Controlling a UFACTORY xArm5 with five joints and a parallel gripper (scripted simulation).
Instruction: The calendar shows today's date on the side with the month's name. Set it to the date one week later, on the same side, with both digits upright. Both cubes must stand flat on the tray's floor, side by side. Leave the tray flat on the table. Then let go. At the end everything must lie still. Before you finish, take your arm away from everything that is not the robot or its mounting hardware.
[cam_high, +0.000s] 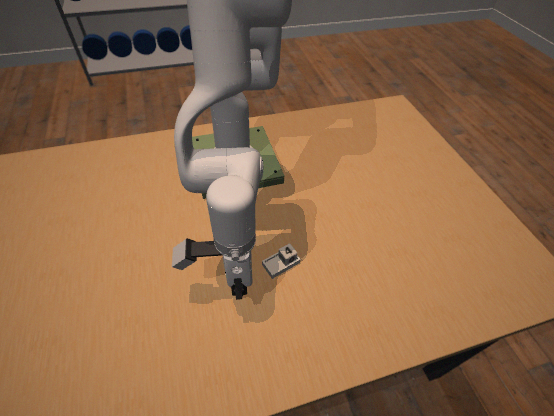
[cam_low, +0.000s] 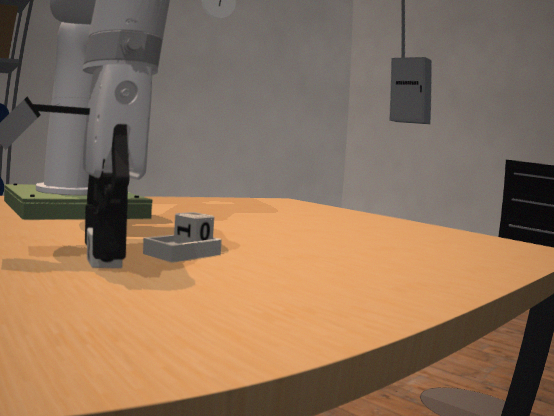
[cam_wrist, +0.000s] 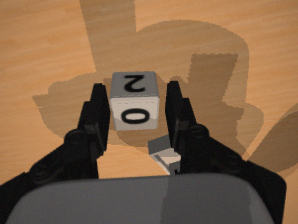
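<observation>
My hand is 10 mm above the digit cube. From my hand the other things lie so: tray 110 mm to the left, 30 mm behind, 20 mm below.
</observation>
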